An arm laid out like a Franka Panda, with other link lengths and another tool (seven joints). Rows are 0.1 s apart.
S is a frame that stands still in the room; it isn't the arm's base.
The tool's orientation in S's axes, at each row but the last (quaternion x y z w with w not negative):
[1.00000, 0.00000, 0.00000, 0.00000]
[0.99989, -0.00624, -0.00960, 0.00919]
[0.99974, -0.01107, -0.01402, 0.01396]
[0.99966, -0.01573, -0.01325, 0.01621]
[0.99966, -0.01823, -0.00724, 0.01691]
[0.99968, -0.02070, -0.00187, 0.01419]
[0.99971, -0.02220, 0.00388, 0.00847]
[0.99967, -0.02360, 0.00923, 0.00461]
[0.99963, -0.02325, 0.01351, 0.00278]
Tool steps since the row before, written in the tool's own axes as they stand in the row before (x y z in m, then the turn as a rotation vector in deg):
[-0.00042, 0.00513, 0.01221, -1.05, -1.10, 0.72]
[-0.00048, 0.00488, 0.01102, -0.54, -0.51, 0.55]
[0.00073, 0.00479, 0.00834, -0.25, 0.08, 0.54]
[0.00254, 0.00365, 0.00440, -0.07, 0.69, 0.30]
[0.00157, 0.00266, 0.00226, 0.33, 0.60, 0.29]
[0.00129, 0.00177, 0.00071, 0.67, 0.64, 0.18]
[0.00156, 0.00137, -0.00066, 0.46, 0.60, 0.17]
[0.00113, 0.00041, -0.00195, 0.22, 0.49, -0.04]
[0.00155, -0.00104, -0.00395, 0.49, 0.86, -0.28]
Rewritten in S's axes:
[-0.00042, -0.00513, -0.01221, -1.05, 1.10, -0.72]
[-0.00075, -0.00507, -0.01092, -0.54, 0.51, -0.55]
[0.00039, -0.00503, -0.00822, -0.27, -0.09, -0.53]
[0.00231, -0.00387, -0.00434, -0.10, -0.70, -0.28]
[0.00144, -0.00279, -0.00219, 0.30, -0.62, -0.27]
[0.00121, -0.00184, -0.00066, 0.64, -0.67, -0.16]
[0.00149, -0.00143, 0.00070, 0.43, -0.62, -0.16]
[0.00107, -0.00044, 0.00197, 0.20, -0.50, 0.05]
[0.00149, 0.00099, 0.00399, 0.44, -0.88, 0.30]

